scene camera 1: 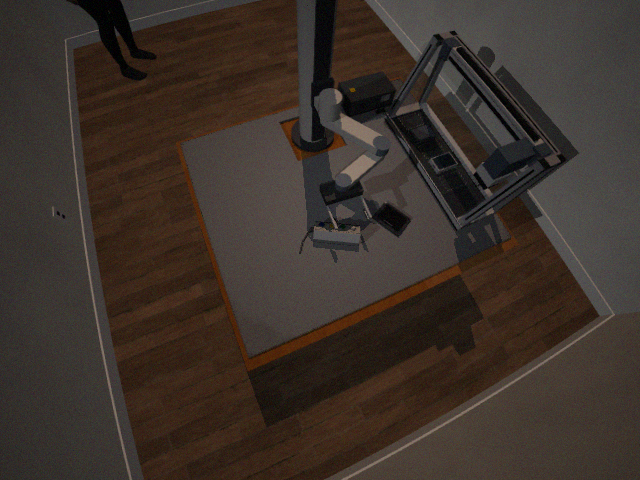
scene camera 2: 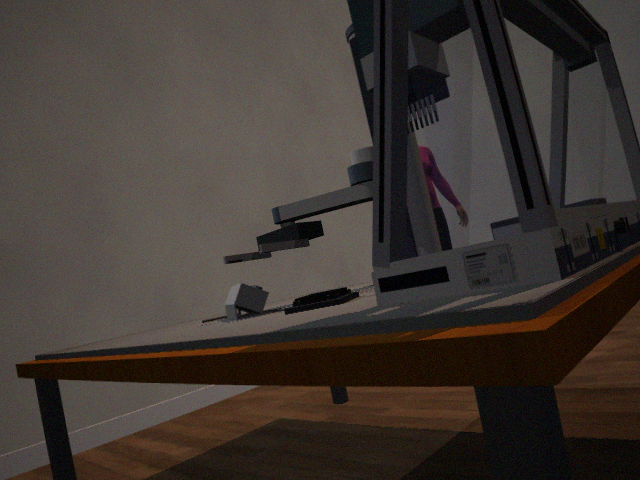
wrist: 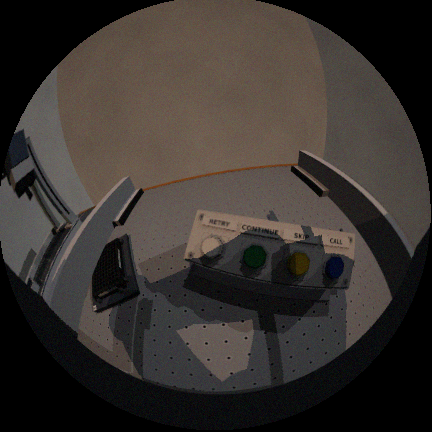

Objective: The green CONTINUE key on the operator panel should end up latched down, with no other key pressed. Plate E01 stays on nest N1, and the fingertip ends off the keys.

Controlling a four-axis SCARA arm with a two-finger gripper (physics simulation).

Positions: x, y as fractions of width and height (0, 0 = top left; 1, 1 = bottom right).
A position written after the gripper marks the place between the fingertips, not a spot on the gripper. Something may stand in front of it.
The gripper (scene camera 2: 0.38, 0.53) holds nothing. Also in view: a black tray (wrist: 0.25, 0.64). Further things: a grey button box (scene camera 2: 0.38, 0.62).
The gripper also shows in scene camera 1 (scene camera 1: 0.55, 0.47) and in the wrist view (wrist: 0.50, 0.38).
